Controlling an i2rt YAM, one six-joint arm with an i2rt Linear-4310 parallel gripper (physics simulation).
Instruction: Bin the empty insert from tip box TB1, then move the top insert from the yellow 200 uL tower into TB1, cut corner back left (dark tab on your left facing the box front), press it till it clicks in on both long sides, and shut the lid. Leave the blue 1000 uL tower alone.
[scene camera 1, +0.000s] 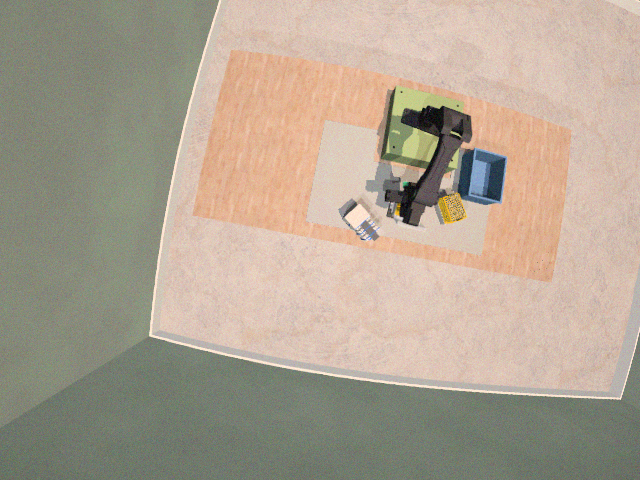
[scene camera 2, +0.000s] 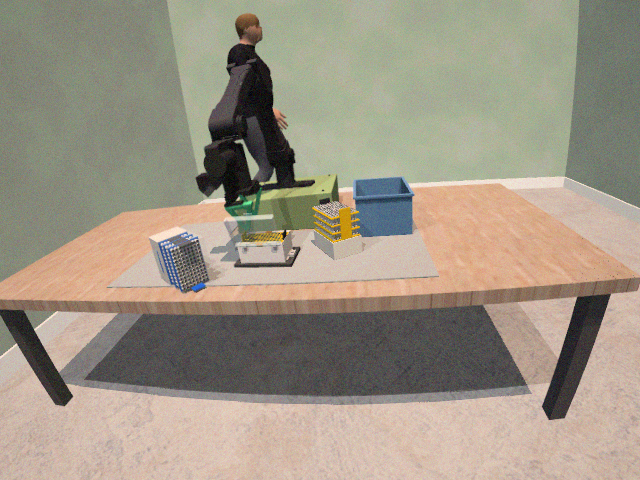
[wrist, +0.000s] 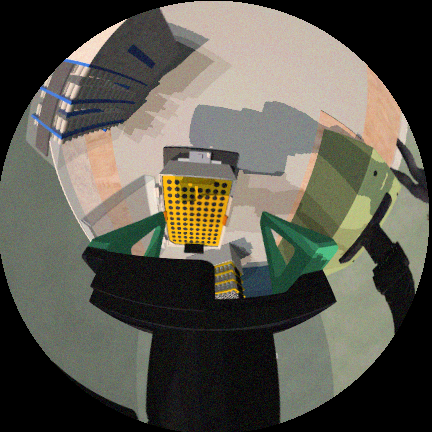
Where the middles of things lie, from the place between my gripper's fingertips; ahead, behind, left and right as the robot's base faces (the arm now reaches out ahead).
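Taking the yellow insert (wrist: 194, 206) first, I find my hand 1 cm short of it, 4 cm to the right of it and 3 cm above it. The tip box lid (wrist: 136, 200) is 4 cm to the left of my hand, 8 cm ahead of it and 1 cm above it. There is also the blue bin (scene camera 2: 385, 208), 24 cm behind my hand, 32 cm to the left of it and 4 cm below it; going by their middles, of the things named here the bin is the farthest from my hand. As for the white and blue tip rack (scene camera 2: 181, 256), it is 13 cm to the right of my hand, 15 cm ahead of it and 4 cm below it.
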